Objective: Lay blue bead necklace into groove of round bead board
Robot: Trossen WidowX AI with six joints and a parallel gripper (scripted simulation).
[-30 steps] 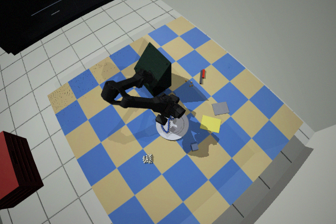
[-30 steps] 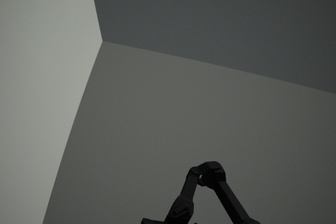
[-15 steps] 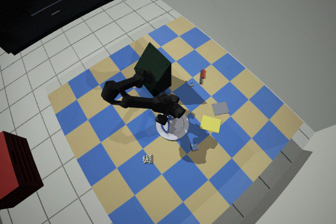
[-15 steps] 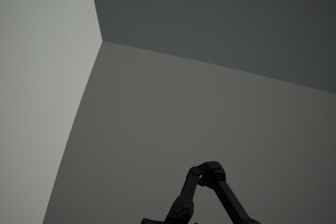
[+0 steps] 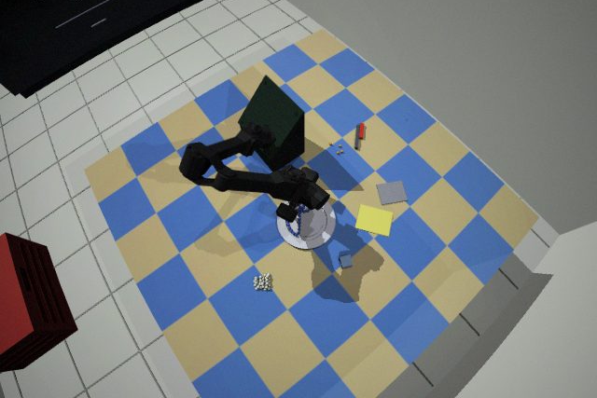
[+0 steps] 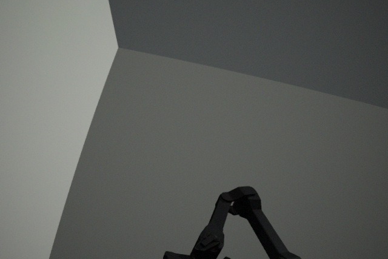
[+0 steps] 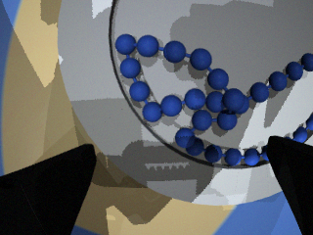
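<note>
The round white bead board is 60 mm ahead of my gripper tip, 10 mm to the right of it and 10 mm below it. Round my gripper tip: small blue cube: 250 mm ahead, 30 mm to the left, 10 mm below; grey square: 310 mm to the left, 140 mm ahead, 20 mm below; yellow pad: 190 mm to the left, 190 mm ahead, 20 mm below.
</note>
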